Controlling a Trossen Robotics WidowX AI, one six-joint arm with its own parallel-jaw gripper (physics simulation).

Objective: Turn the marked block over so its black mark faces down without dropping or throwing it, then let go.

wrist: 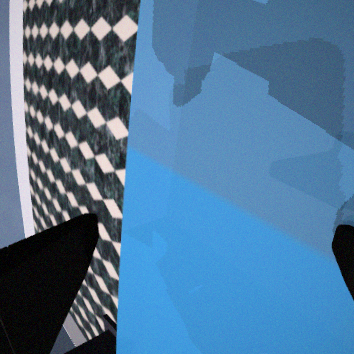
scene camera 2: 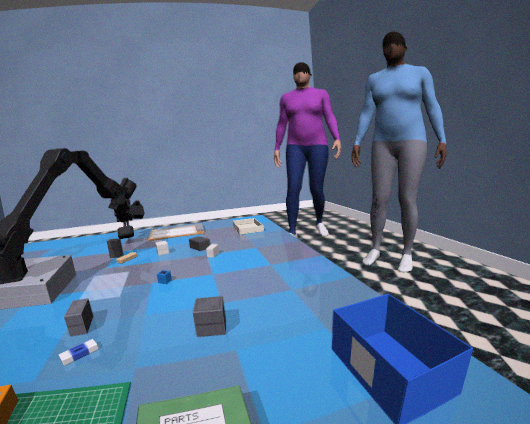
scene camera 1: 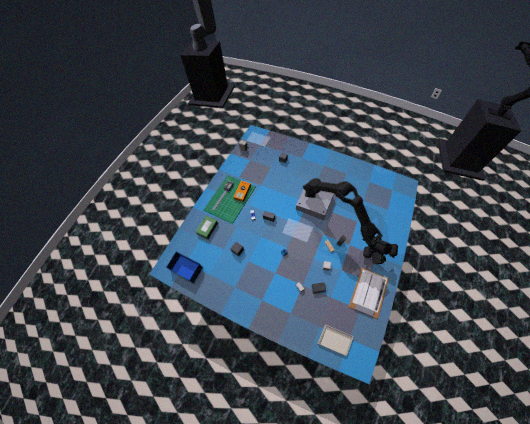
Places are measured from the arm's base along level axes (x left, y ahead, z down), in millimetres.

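Pixels of known places: gripper, between the fingertips: [wrist: 216,231] [scene camera 1: 386,257]; arm's base, origin of its link: [scene camera 2: 12,277] [scene camera 1: 310,192].
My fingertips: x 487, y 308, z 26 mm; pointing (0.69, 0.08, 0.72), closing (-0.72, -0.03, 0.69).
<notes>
Ahead of a thing's pixels: the offset from my fingertips to its middle. "spot": to the spot under its first point.
A small white block {dx -322, dy +109, dz +16 mm} [scene camera 1: 327,265] [scene camera 2: 162,247] and a second, narrower white block {dx -442, dy +255, dz +20 mm} [scene camera 1: 300,287] [scene camera 2: 212,250] rest on the mat. A small blue block {dx -566, dy +81, dz +22 mm} [scene camera 1: 284,252] [scene camera 2: 164,276] lies nearer the mat's middle. I cannot make out a black mark on any of them, so I cannot tell which is the marked block. My gripper [scene camera 1: 375,258] [scene camera 2: 126,232] [wrist: 216,231] is open and empty. It is above the mat near its edge, apart from these blocks; in the wrist view blue mat and chequered floor show between and beyond the fingers.
An orange-edged tray {dx -68, dy +203, dz +26 mm} [scene camera 1: 354,303] and a cream tray {spot: dx -292, dy +482, dz +15 mm} [scene camera 1: 320,337] are near the gripper's side. A dark upright block {dx -263, dy -49, dz +4 mm} [scene camera 1: 341,240] [scene camera 2: 115,248], a tan piece {dx -322, dy -12, dz +28 mm} [scene camera 1: 329,246] [scene camera 2: 127,258] and a dark block {dx -344, dy +237, dz +19 mm} [scene camera 1: 319,288] [scene camera 2: 199,243] lie nearby. A blue bin {dx -1078, dy +309, dz -2 mm} [scene camera 2: 435,387] stands farther off.
</notes>
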